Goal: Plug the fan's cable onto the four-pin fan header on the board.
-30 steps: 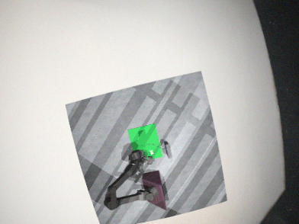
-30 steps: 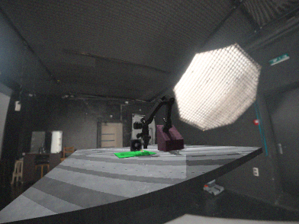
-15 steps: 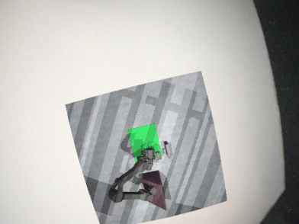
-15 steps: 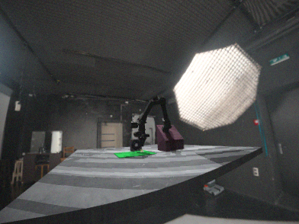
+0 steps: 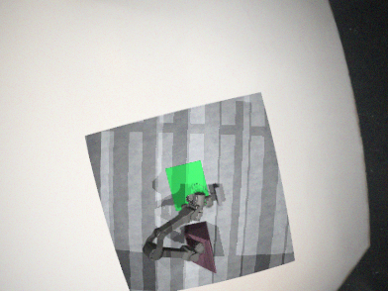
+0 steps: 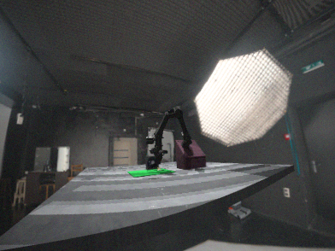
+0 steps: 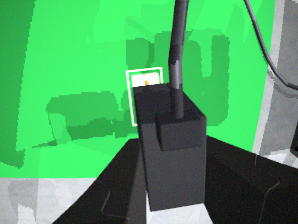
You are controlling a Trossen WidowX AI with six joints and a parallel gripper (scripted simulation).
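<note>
Right now my gripper tip is 6 cm above the white four-pin header. Round my gripper tip: black fan: 2 cm ahead, 13 cm to the right, 1 cm below; then green board: 9 cm ahead, 4 cm to the left, 8 cm below; then fan cable plug: 1 cm ahead, 1 cm above.
</note>
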